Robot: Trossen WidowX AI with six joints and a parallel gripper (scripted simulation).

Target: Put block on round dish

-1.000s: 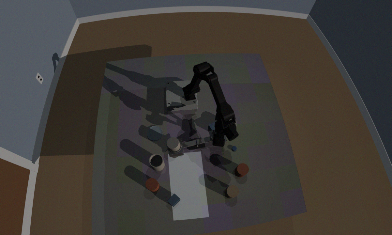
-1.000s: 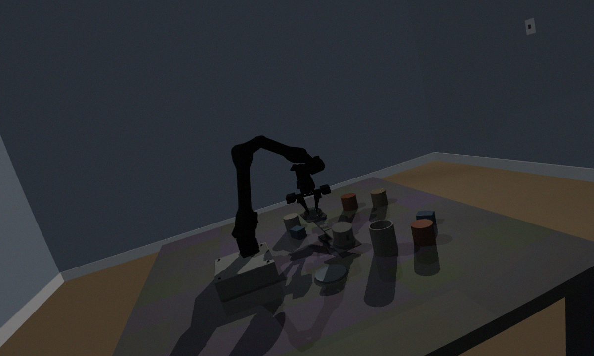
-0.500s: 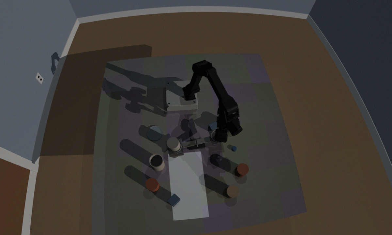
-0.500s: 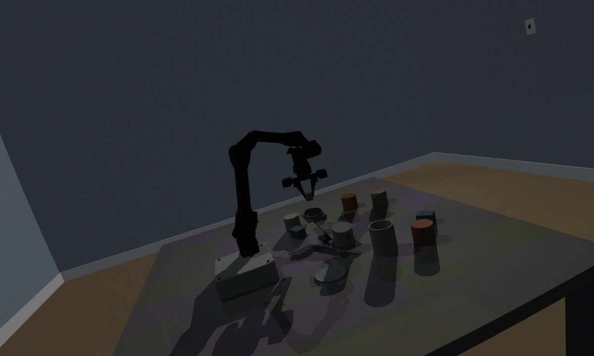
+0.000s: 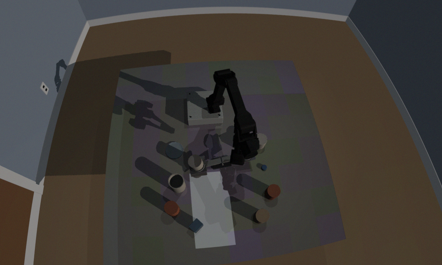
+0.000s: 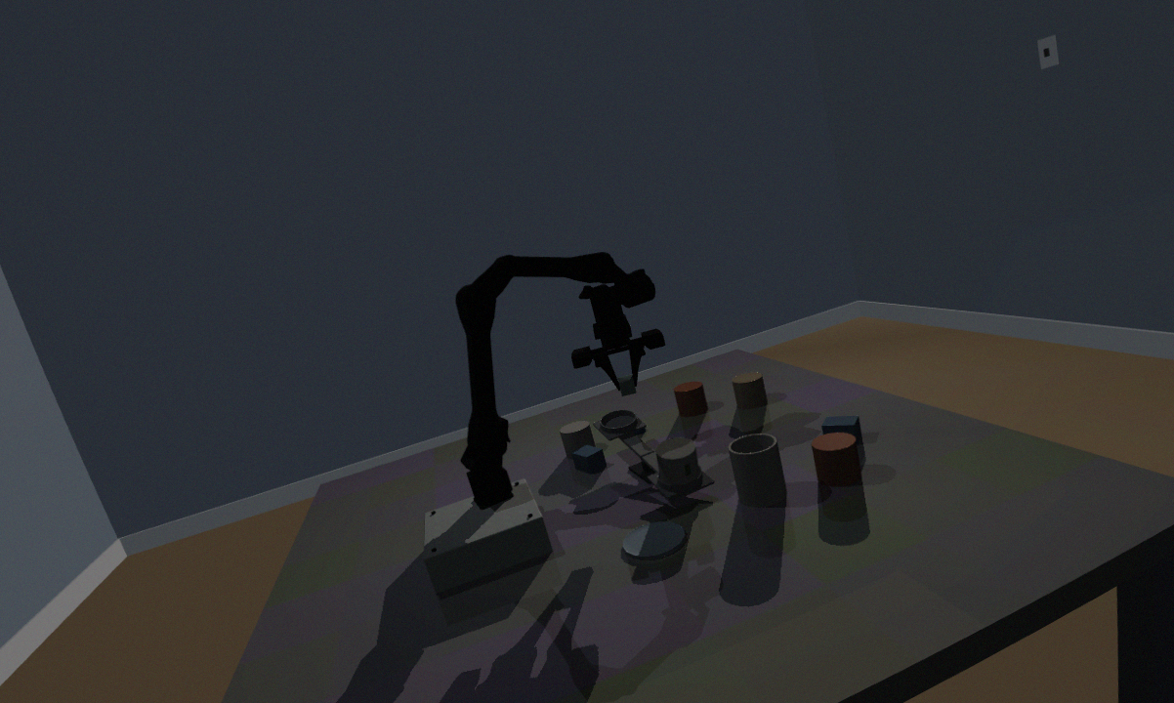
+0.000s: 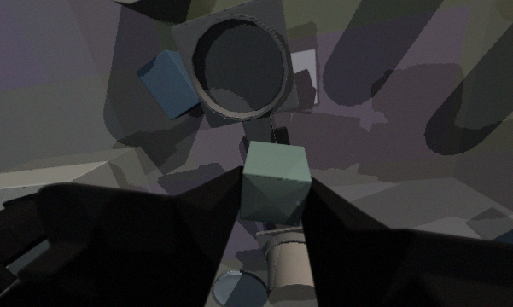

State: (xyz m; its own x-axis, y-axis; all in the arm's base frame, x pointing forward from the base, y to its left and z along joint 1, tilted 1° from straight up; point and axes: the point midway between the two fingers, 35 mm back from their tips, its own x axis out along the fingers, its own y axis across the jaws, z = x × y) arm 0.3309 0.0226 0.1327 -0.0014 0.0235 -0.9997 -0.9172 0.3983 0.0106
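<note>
Right now my gripper tip is 30 cm to the left of the round blue-grey dish, 16 cm above it and 15 cm past it. From my gripper tip the other things lie so: small balance: 12 cm below, 6 cm to the right, 2 cm behind; cup: 19 cm to the left, 12 cm below, 7 cm behind; small blue piece: 15 cm to the left, 15 cm below, 7 cm ahead.
</note>
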